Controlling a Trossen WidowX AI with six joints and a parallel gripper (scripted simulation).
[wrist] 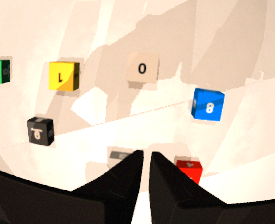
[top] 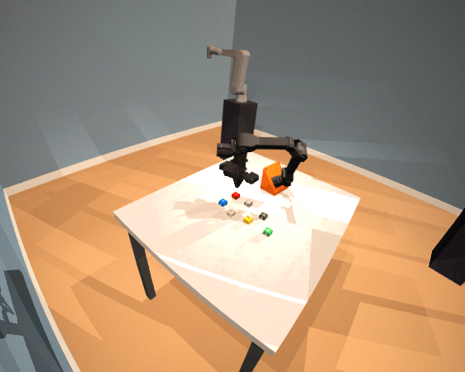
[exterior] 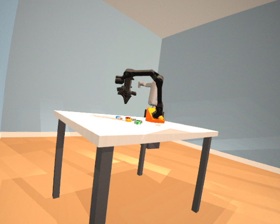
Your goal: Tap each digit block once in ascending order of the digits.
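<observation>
Now: the dark grey block 70 mm behind my gripper tip, 130 mm to the left of it and 120 mm below it. Also, from my gripper tip: blue block (20 mm ahead, 70 mm to the right, 120 mm below); then white block (40 mm ahead, 20 mm to the left, 120 mm below); then light grey block (90 mm behind, 10 mm to the left, 120 mm below).
</observation>
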